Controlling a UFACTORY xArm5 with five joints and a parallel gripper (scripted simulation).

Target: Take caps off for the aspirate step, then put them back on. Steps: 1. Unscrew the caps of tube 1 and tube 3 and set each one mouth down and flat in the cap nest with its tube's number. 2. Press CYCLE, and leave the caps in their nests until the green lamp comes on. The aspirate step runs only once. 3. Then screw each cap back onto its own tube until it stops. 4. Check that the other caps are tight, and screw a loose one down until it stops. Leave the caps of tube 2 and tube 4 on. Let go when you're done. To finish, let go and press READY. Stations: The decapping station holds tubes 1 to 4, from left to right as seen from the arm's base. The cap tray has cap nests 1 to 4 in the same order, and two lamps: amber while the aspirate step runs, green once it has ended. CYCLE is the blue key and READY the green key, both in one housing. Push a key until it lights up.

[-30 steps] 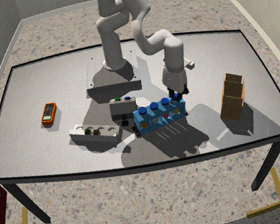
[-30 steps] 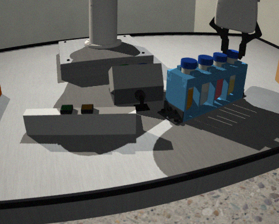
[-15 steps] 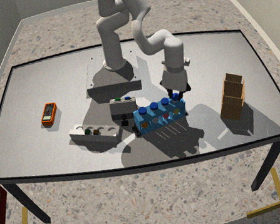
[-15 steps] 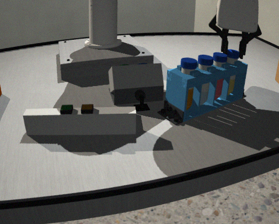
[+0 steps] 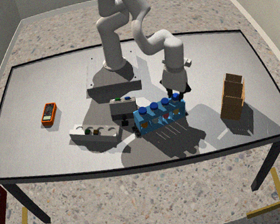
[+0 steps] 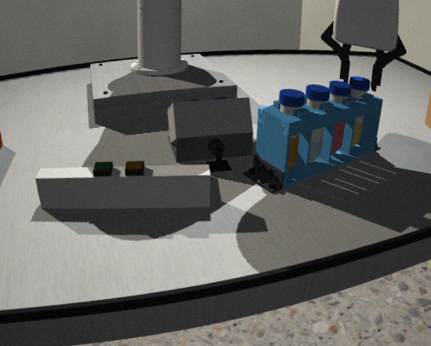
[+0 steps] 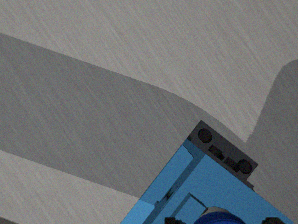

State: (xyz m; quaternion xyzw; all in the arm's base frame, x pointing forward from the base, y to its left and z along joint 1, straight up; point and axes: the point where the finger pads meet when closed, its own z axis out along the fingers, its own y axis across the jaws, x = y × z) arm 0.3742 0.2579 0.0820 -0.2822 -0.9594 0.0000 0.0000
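My gripper is now 20 mm short of the blue cap, 50 mm to the left of it and 20 mm above it. The rest, counted from my hand: blue key (80 mm behind, 210 mm to the right, 60 mm below); green key (80 mm behind, 250 mm to the right, 60 mm below); grey key housing (60 mm behind, 230 mm to the right, 80 mm below).
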